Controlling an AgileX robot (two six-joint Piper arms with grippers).
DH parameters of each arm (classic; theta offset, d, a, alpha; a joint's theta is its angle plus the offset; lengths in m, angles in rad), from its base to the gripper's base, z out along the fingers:
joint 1: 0 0.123 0 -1.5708
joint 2: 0.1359 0 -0.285 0
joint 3: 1.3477 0 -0.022 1.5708
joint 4: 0 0.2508 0 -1.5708
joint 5: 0 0 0.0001 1.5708
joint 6: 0 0.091 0 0
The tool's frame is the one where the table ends.
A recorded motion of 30 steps. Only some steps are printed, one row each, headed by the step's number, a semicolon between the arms.
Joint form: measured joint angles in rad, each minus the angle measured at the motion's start. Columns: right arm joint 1, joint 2, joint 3, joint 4, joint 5, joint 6; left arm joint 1, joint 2, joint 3, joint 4, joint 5, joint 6.
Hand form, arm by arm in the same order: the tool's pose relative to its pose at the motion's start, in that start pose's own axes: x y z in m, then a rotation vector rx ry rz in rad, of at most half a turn. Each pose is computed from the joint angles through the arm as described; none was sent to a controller.
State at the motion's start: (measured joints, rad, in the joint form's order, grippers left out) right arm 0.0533 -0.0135 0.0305 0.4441 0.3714 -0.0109; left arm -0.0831 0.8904 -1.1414 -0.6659 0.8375 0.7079
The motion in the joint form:
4: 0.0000 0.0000 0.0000 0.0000 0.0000 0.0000; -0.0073 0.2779 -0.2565 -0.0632 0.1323 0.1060
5: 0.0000 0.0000 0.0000 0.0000 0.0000 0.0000; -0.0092 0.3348 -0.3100 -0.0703 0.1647 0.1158
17: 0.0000 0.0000 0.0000 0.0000 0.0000 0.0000; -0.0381 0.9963 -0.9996 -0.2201 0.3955 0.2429
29: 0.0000 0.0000 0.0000 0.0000 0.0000 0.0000; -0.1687 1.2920 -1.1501 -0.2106 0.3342 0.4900
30: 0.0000 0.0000 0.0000 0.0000 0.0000 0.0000; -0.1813 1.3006 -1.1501 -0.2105 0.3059 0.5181
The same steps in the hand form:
4: 0.0000 0.0000 0.0000 0.0000 0.0000 0.0000; -0.0374 0.0249 0.0524 0.1391 0.0789 0.0585
5: 0.0000 0.0000 0.0000 0.0000 0.0000 0.0000; -0.0426 0.0300 0.0643 0.1691 0.0999 0.0635
17: 0.0000 0.0000 0.0000 0.0000 0.0000 0.0000; -0.0741 0.0852 0.2159 0.4533 0.1220 0.1430
29: 0.0000 0.0000 0.0000 0.0000 0.0000 0.0000; -0.0226 0.0603 0.3273 0.5808 0.1332 0.3531
30: 0.0000 0.0000 0.0000 0.0000 0.0000 0.0000; -0.0215 0.0564 0.3329 0.5729 0.1161 0.3791

